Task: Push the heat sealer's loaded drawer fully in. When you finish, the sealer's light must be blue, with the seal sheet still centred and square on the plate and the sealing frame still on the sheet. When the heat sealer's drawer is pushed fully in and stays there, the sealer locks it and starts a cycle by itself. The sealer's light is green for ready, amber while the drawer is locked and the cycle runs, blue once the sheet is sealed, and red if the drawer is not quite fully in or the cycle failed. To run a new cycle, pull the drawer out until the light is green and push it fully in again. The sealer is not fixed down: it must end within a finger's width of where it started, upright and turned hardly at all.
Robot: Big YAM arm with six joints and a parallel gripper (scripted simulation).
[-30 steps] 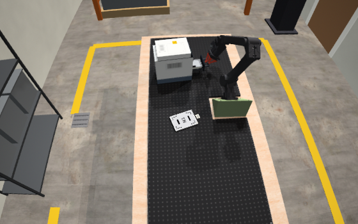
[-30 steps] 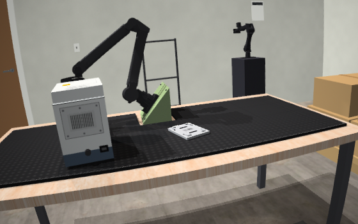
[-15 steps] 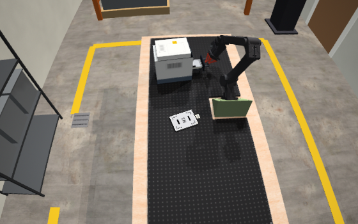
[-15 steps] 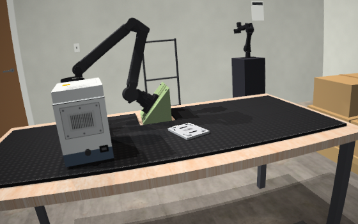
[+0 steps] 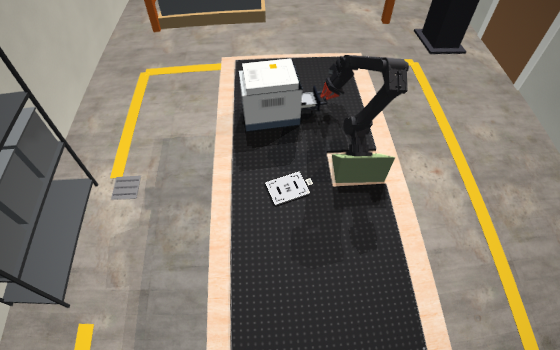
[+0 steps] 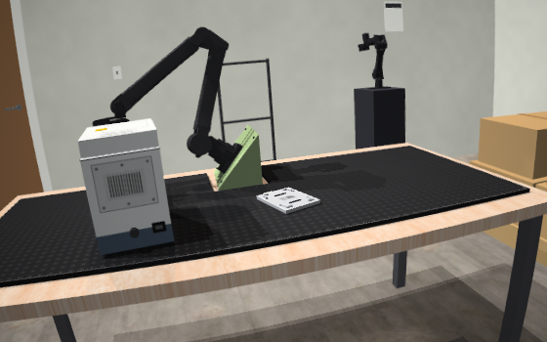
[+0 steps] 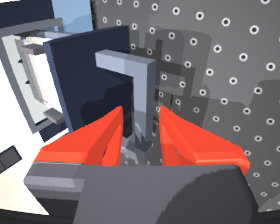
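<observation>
Now: hand 110 mm short of the dark sealer drawer and 10 mm above it. Round my hand: white tag (150 mm ahead, 430 mm to the left, 90 mm below).
</observation>
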